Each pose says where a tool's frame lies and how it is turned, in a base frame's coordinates. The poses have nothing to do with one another.
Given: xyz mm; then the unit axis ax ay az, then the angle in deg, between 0 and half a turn.
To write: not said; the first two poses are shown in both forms.
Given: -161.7 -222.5 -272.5 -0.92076 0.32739 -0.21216 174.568
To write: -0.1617 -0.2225 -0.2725 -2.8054 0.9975 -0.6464
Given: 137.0 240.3 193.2 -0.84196 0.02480 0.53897 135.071
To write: 0.1370 0.2403 0.1932 -1.9849 0.0585 1.2706
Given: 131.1 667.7 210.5 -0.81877 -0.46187 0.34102 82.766
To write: 0.1311 0.6677 0.2105 -1.1827 -0.6672 0.4926
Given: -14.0 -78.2 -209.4 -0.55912 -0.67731 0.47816 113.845
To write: -0.0140 -0.0782 -0.2094 -1.1110 -1.3458 0.9501
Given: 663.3 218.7 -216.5 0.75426 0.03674 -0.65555 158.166
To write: 0.6633 0.2187 -0.2165 2.0821 0.1014 -1.8097
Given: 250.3 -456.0 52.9 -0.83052 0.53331 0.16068 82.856
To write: 0.2503 -0.4560 0.0529 -1.2010 0.7712 0.2324
